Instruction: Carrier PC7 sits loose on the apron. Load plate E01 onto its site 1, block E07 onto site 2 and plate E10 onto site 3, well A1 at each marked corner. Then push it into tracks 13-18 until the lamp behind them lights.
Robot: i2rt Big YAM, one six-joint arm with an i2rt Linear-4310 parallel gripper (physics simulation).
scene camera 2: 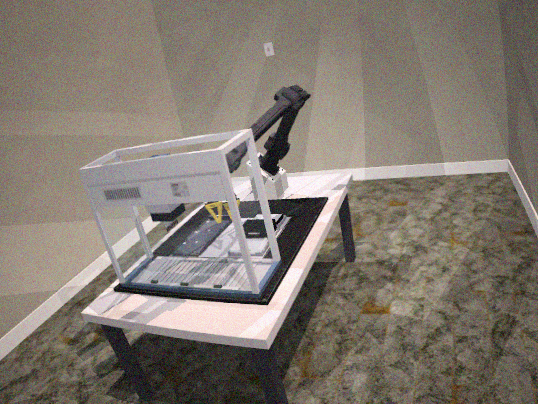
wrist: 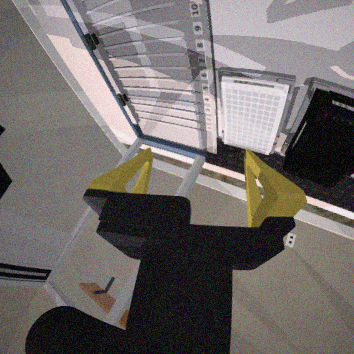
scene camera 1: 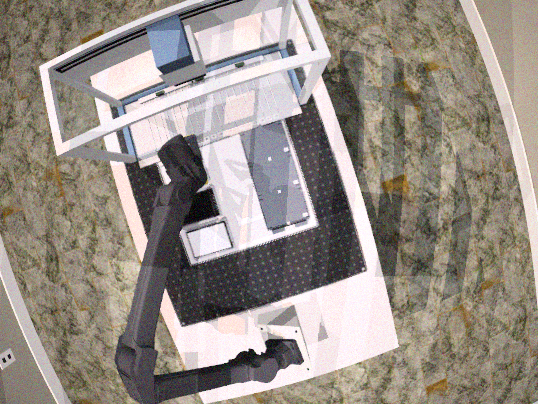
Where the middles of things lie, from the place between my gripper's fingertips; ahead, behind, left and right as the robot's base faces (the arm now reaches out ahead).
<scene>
Right now the white well plate (wrist: 251, 107) is 12 cm below my hand, 5 cm to the left of it and 3 cm behind it. The rest, counted from my hand: grey carrier (scene camera 1: 273, 171) (21 cm to the right, 14 cm behind, 12 cm below).
</scene>
